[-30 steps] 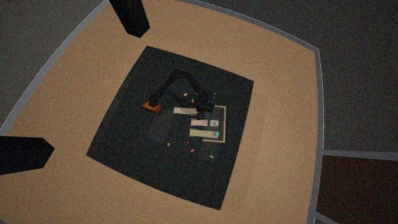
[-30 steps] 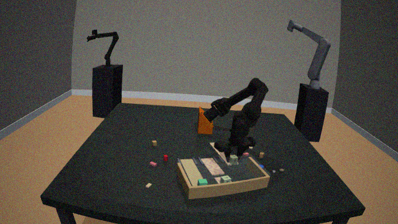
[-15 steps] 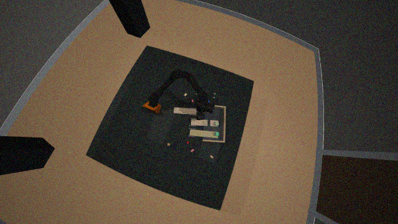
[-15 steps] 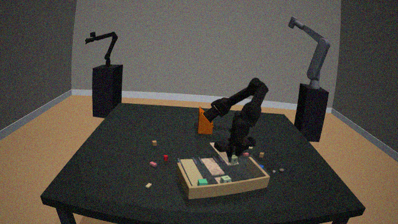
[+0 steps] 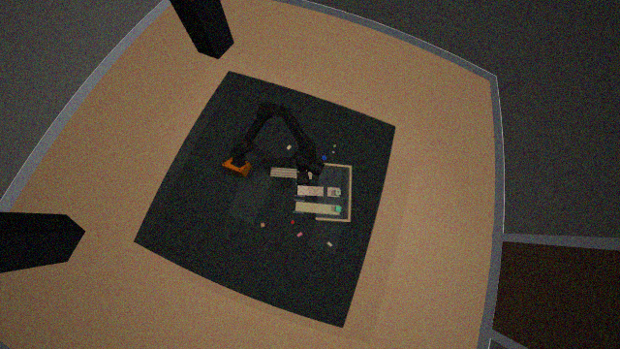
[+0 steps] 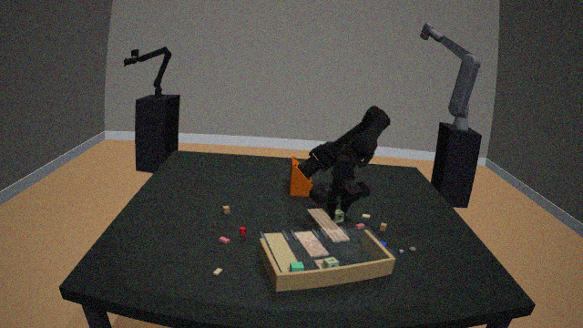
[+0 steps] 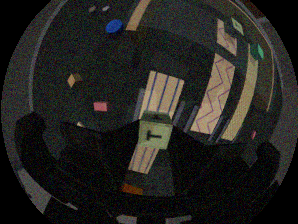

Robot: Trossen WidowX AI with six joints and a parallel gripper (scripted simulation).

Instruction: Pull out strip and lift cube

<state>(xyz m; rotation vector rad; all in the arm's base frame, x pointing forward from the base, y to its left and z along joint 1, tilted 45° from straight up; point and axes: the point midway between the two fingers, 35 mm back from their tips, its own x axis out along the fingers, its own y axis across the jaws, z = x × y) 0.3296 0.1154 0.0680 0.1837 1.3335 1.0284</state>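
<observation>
The zigzag strip lies 9 cm ahead of my gripper tip, 7 cm to the right of it and 5 cm below it. The rest, counted from my gripper tip: red cylinder: 8 cm ahead, 27 cm to the right, 4 cm below.
</observation>
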